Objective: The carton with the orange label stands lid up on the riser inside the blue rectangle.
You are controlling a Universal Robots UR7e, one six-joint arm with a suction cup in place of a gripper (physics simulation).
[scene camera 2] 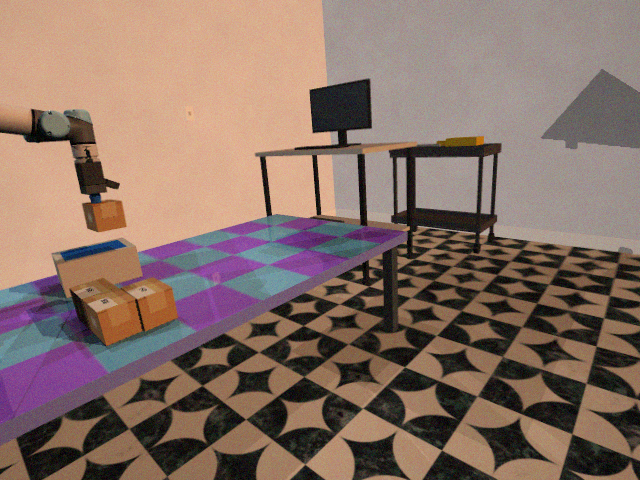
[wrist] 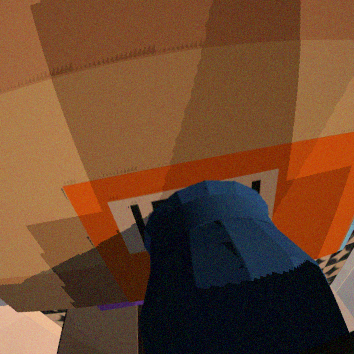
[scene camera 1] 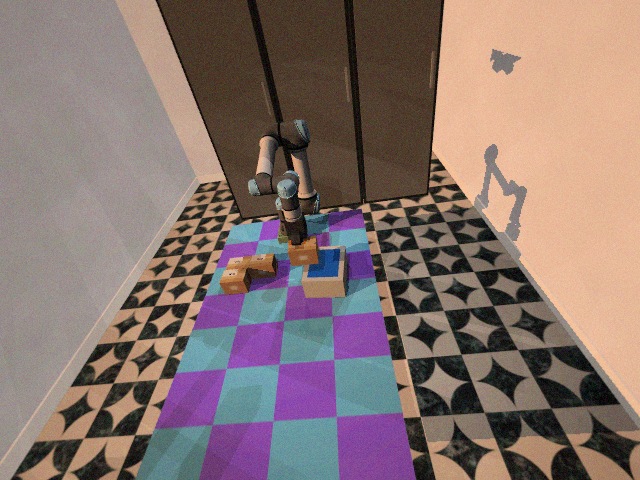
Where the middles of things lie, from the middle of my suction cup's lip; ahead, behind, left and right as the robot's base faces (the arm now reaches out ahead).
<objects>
The riser [scene camera 2: 116, 260] is 25 cm below my suction cup, 9 cm to the left of it and 3 cm behind it.
</objects>
